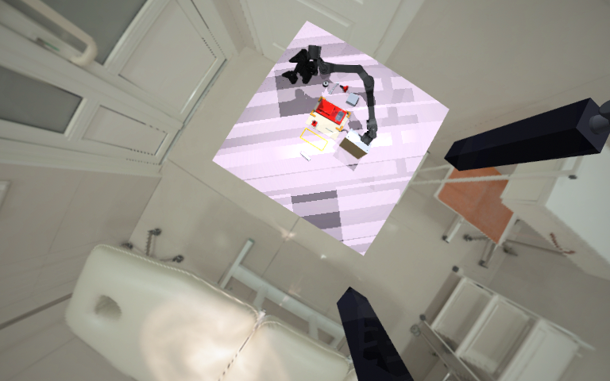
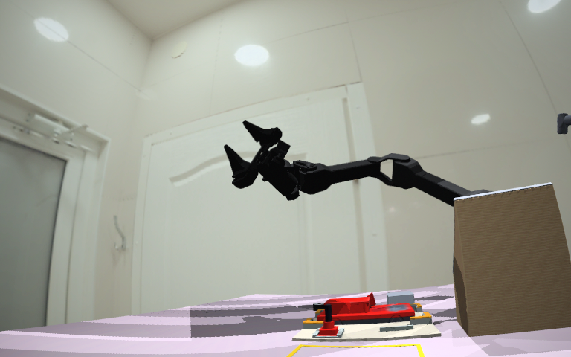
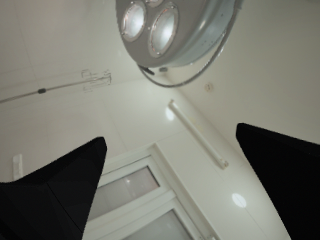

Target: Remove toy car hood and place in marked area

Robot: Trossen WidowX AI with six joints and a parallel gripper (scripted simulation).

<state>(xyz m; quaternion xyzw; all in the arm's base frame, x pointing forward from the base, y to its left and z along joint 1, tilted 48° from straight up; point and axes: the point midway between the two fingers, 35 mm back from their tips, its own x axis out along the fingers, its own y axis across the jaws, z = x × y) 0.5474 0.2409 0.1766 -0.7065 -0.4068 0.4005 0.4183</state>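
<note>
The hood lies 410 mm below my gripper tip, 210 mm behind it and 130 mm to the right of it. From my gripper tip the other things lie so: loose wheel (440 mm below, 290 mm to the right, 100 mm behind).
</note>
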